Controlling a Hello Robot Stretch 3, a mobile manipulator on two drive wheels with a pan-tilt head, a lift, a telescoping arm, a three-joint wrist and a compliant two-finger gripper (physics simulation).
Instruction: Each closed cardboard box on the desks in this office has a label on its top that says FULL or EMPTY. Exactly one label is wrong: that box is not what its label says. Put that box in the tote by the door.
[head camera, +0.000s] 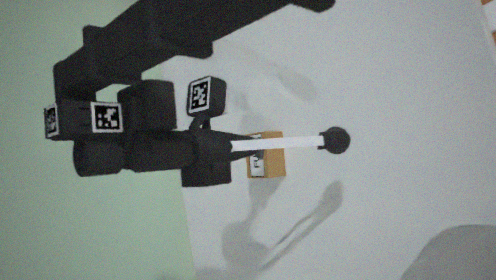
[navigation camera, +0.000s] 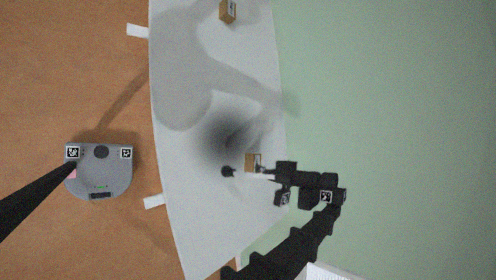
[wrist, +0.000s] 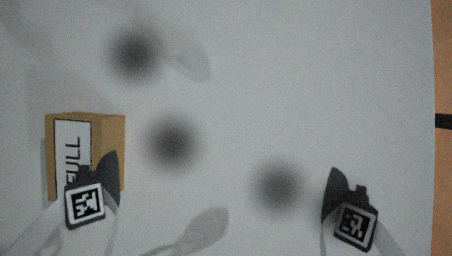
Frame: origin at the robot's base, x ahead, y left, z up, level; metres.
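Where they show: gripper, fingertip midpoint: (head camera: 301, 144) (navigation camera: 239, 169); robot's base at its link origin: (navigation camera: 101, 151).
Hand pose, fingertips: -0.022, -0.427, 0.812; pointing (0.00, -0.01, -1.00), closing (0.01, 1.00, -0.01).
Note:
Each offset is from my fingertips to the top centre of the thing, as dx, dy, dz. Level surfaces: height alone.
A small closed cardboard box @[+0.009, -0.150, -0.041] (head camera: 276, 162) (navigation camera: 251, 163) (wrist: 108, 132) stands on the white desk @[dz -0.091] (head camera: 400, 165) (navigation camera: 200, 240) (wrist: 310, 90). Its top label reads FULL in the wrist view; part is hidden by a finger. My gripper (head camera: 296, 142) (navigation camera: 244, 171) (wrist: 222, 179) is open and empty. In the wrist view its left finger overlaps the box's lower right part, and the right finger is far to the right over bare desk. The box is not centred between the fingers. Another cardboard box @[+0.693, +0.053, -0.041] (navigation camera: 227, 12) stands at the desk's top end; its label is unreadable. The tote does not show.
My grey wheeled base (navigation camera: 112, 175) stands on the orange-brown floor @[dz -0.811] (navigation camera: 50, 65), left of the desk in the navigation camera. White desk feet (navigation camera: 137, 31) (navigation camera: 153, 201) stick out on that side. My dark arm (navigation camera: 295, 245) reaches around the desk's lower right end over green floor.

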